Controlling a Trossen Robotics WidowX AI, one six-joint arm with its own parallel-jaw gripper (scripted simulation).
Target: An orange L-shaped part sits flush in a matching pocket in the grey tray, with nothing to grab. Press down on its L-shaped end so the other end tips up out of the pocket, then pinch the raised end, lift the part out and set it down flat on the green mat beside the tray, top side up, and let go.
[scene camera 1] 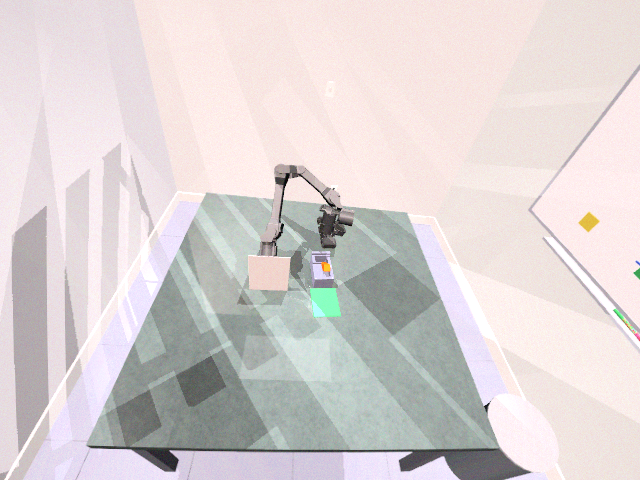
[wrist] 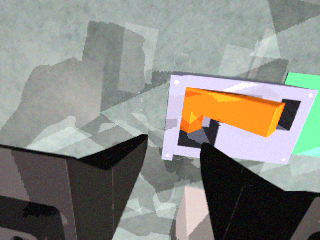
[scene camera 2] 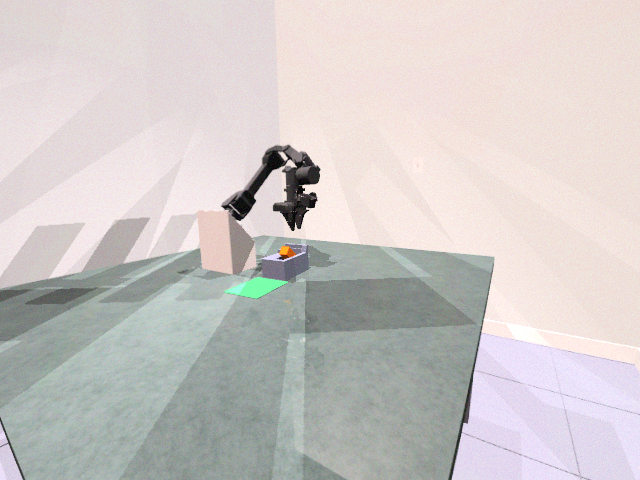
The pictures show: my gripper, an orange L-shaped part and a green mat.
My gripper also shows in the wrist view.
